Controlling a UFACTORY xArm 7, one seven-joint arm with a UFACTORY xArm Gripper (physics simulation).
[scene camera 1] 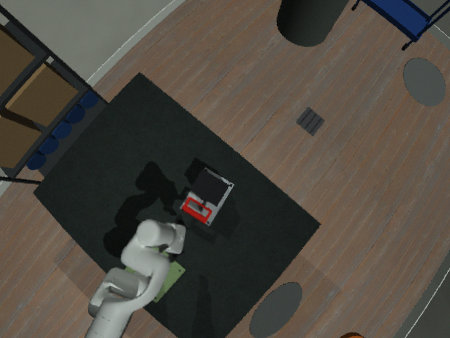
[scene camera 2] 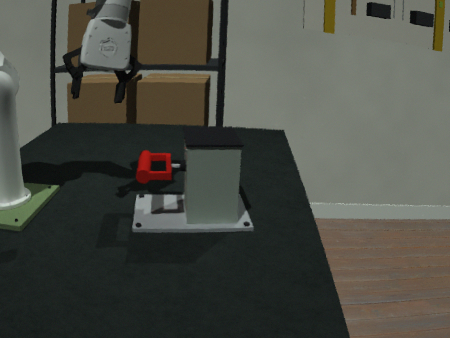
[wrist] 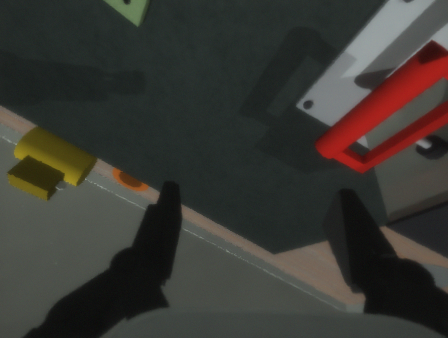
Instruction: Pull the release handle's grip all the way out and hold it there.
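Observation:
The release handle's red grip (scene camera 1: 195, 217) (scene camera 2: 144, 167) (wrist: 380, 107) is an open frame with a thick round bar. A short pale rod (scene camera 2: 176, 165) (wrist: 424, 144) joins it to the side of a grey-green housing (scene camera 2: 212, 185) (wrist: 400, 187) with a black top. The housing stands on a light base plate (scene camera 2: 142, 212) (wrist: 372, 47). My gripper (scene camera 2: 97, 99) (wrist: 254, 203) is open and empty. In the scene camera 2 view it hangs higher than the grip and to its left, apart from it. In the wrist view the grip is upper right of the fingertips. The arm hides the fingers in the scene camera 1 view.
The housing stands on a dark table top (scene camera 1: 260, 215) (scene camera 2: 280, 280). The arm's green mounting plate (scene camera 1: 172, 280) (scene camera 2: 37, 207) (wrist: 132, 11) is on the same table. A shelf rack (scene camera 2: 221, 85) with brown boxes stands behind the table. A dark bin (scene camera 1: 307, 22) stands on the floor.

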